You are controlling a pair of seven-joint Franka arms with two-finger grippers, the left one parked.
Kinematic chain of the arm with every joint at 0, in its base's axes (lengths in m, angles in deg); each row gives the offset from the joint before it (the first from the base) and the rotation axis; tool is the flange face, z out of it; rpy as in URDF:
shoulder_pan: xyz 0 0 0.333 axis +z
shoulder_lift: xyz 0 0 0 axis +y
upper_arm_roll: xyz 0 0 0.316 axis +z
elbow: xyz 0.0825 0 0 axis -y
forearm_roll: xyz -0.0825 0 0.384 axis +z
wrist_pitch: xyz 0 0 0 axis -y
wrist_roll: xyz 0.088 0 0 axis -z
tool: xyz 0 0 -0.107 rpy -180 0 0
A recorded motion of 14 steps. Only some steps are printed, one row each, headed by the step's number.
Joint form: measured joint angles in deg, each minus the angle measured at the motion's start. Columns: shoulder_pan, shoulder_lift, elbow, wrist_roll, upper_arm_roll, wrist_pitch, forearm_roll.
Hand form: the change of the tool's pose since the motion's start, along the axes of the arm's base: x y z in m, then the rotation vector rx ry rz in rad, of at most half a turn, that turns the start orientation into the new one. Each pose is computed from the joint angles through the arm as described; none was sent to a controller.
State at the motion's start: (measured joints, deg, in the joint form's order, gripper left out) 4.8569 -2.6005 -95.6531 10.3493 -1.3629 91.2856 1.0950
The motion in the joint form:
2: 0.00 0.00 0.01 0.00 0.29 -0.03 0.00
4: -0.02 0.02 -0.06 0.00 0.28 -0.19 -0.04
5: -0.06 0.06 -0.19 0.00 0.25 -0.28 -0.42
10: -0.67 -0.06 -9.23 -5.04 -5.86 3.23 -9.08
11: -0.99 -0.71 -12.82 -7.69 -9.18 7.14 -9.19
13: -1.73 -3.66 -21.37 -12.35 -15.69 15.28 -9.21
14: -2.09 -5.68 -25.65 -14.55 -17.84 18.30 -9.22
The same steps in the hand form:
2: -0.0002 0.0028 0.0000 -0.0003 0.0003 0.0051
4: -0.0005 0.0024 -0.0010 -0.0012 0.0046 0.0046
5: -0.0005 0.0011 -0.0026 -0.0081 0.0088 0.0038
10: -0.0074 -0.0779 -0.0701 -0.1449 0.1079 -0.0011
11: -0.0132 -0.1112 -0.0886 -0.1344 0.0979 -0.0096
13: -0.0414 -0.1735 -0.1229 -0.1038 0.0641 -0.0369
14: -0.0596 -0.1917 -0.1374 -0.0853 0.0530 -0.0344

